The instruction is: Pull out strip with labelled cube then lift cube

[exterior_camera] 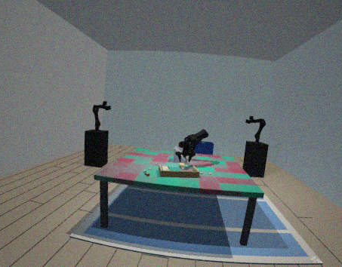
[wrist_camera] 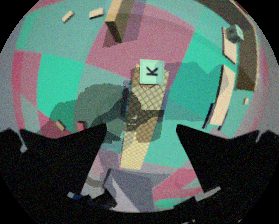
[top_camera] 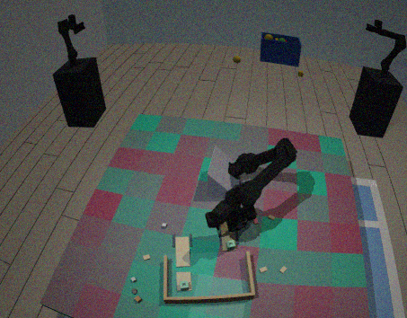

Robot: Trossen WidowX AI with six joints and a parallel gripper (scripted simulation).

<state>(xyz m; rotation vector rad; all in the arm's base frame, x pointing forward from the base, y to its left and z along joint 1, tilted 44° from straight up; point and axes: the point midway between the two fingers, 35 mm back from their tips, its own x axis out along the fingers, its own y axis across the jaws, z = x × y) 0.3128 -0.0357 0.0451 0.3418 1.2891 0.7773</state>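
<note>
Right now the strip is 4 cm behind my gripper tip, 1 cm to the right of it and 5 cm below it.
</note>
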